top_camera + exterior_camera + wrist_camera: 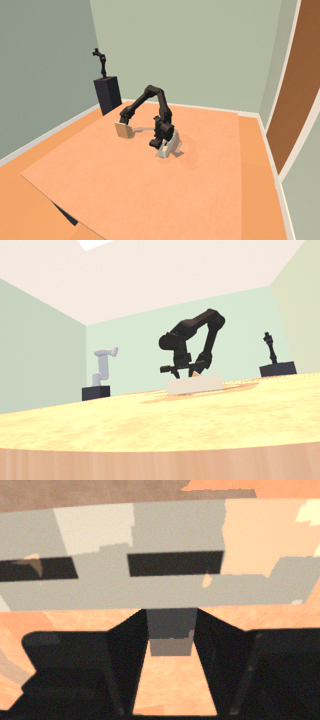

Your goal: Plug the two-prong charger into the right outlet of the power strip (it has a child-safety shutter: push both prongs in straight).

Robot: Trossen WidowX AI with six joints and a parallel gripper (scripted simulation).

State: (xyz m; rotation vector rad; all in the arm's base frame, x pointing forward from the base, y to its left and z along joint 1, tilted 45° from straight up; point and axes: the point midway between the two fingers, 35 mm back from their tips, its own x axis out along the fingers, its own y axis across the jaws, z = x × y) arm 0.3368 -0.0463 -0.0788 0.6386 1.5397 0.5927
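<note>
The black charger is 20 mm ahead of my gripper tip and 10 mm above it.
</note>
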